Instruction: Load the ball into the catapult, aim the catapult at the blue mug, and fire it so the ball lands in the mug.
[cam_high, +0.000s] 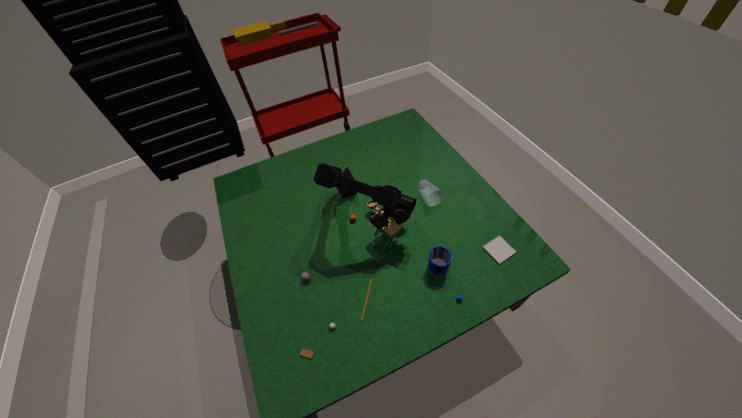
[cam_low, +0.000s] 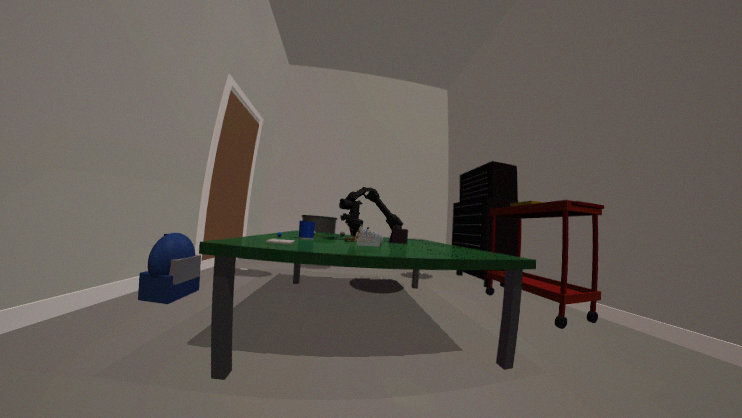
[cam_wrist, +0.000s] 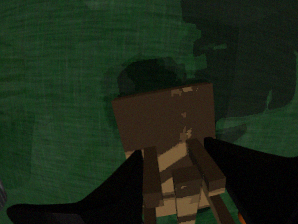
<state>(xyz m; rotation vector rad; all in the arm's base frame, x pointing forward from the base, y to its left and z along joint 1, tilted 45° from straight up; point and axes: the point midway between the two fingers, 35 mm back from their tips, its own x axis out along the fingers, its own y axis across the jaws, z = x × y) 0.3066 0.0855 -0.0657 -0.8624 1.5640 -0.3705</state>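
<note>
Right now the orange ball is 14 cm to the right of my gripper tip, 11 cm behind it and 2 cm below it. From my gripper tip the other things lie so: wooden catapult 7 cm behind, 2 cm above, 1 cm to the right; then blue mug 26 cm ahead, 10 cm to the left; then wooden stick 28 cm ahead, 23 cm to the right, 3 cm below.
</note>
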